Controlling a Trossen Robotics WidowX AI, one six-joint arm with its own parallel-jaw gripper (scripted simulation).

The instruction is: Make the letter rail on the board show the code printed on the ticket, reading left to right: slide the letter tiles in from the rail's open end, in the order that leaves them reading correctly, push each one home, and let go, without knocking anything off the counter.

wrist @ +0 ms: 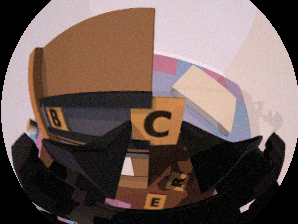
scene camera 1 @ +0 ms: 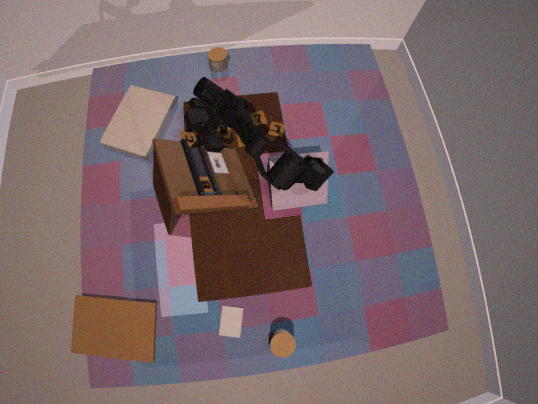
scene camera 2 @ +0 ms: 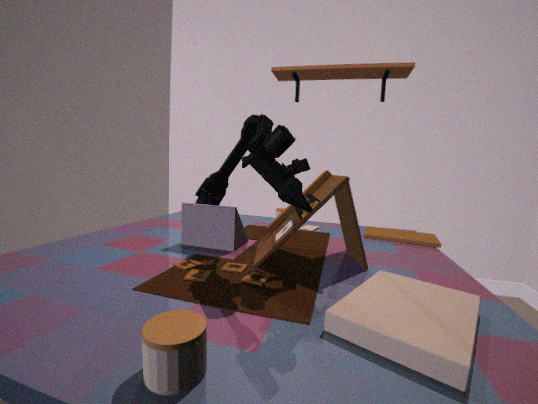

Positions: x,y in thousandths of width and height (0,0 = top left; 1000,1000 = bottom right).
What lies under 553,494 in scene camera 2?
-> My gripper.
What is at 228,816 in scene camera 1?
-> An orange panel.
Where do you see a cream block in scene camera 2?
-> At 798,813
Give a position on a brown mat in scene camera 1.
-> At 441,627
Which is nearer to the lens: the orange panel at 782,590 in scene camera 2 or the canister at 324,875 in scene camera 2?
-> The canister.
